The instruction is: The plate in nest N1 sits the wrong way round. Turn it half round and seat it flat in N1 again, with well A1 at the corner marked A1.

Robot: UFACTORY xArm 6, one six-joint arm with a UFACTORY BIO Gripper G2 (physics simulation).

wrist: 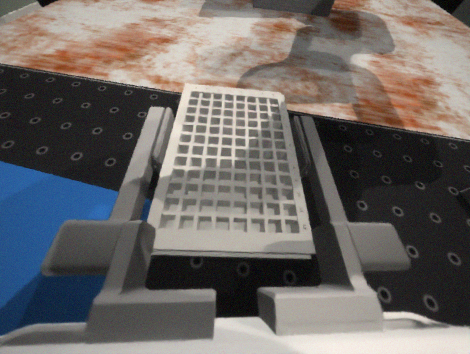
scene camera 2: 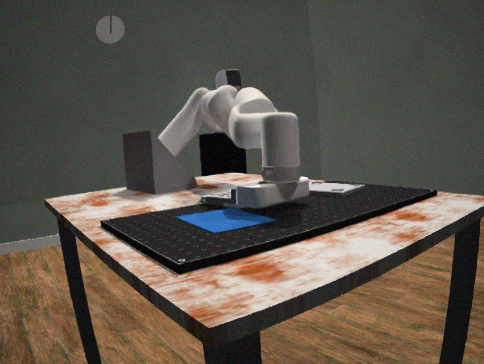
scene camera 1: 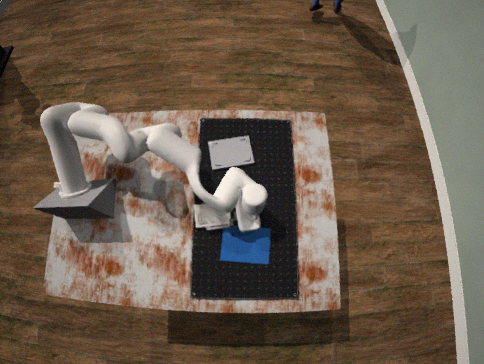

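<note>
A white multi-well plate (scene camera 1: 212, 216) (scene camera 2: 214, 199) (wrist: 227, 162) is held level between the two fingers of my gripper (wrist: 231, 137), which grip its long sides. It is low over the black board, near its robot-side edge; whether it touches the board I cannot tell. Small marks run along its right rim in the wrist view, too blurred to read, so I cannot tell which corner is A1. A light grey nest (scene camera 1: 231, 152) (scene camera 2: 336, 188) with corner brackets lies on the board, with no plate on it; its label is not readable.
A blue flat sheet (scene camera 1: 245, 246) (scene camera 2: 225, 220) (wrist: 50, 215) lies on the black perforated board (scene camera 1: 245, 285) (scene camera 2: 150, 242) (wrist: 60, 110), close beside the gripper. The arm's grey wedge base (scene camera 1: 80, 202) (scene camera 2: 137, 162) stands on the rust-stained table (scene camera 1: 150, 270) (scene camera 2: 260, 270).
</note>
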